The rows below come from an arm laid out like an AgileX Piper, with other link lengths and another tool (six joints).
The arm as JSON. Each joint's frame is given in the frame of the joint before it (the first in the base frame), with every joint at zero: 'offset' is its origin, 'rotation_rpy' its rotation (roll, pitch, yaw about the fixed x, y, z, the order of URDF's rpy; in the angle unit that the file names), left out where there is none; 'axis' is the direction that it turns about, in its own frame. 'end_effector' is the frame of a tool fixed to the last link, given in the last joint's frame.
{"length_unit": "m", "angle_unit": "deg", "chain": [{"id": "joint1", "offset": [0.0, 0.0, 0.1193], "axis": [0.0, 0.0, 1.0]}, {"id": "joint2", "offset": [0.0, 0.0, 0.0], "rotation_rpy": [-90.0, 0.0, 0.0], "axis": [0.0, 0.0, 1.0]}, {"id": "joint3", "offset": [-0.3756, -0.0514, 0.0], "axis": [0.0, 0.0, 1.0]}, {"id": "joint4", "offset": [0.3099, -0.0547, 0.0], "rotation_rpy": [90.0, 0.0, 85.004], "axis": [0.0, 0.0, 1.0]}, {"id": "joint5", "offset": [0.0, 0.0, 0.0], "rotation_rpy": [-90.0, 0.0, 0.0], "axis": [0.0, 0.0, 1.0]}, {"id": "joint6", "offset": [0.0, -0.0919, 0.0], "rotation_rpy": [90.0, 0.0, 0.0], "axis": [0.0, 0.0, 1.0]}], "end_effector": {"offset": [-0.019, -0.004, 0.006], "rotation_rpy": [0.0, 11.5, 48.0]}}
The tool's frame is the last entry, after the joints.
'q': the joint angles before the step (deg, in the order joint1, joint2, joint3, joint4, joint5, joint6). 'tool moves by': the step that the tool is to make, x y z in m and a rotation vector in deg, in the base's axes. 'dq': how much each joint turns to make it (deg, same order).
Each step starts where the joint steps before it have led.
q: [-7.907 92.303 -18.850 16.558 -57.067 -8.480]
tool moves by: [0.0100 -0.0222 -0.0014 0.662 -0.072 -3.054]
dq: [-4.016 1.902 -2.464 -1.153 0.850 0.922]
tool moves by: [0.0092 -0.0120 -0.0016 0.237 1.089 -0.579]
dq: [-2.170 1.241 -2.055 -1.537 2.017 0.109]
